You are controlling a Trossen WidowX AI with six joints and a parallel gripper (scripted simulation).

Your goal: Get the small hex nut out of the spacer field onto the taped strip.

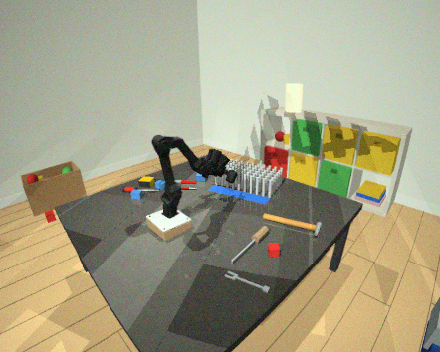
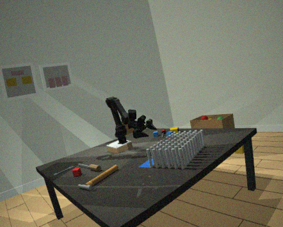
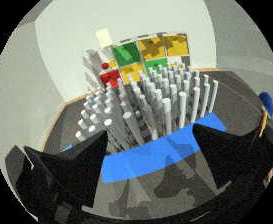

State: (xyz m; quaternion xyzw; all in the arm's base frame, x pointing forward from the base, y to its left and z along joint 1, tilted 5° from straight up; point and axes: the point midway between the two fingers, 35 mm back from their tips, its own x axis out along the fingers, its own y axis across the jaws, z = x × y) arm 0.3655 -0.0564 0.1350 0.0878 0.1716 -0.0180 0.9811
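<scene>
The hook tool is 35 cm to the right of my gripper tip, 35 cm behind it and 14 cm below it. Also, from my gripper tip: blue taped strip 15 cm below, 4 cm ahead, 3 cm to the right; then red cube 45 cm to the right, 31 cm behind, 13 cm below; then yellow block 54 cm to the left, 20 cm behind, 13 cm below.
</scene>
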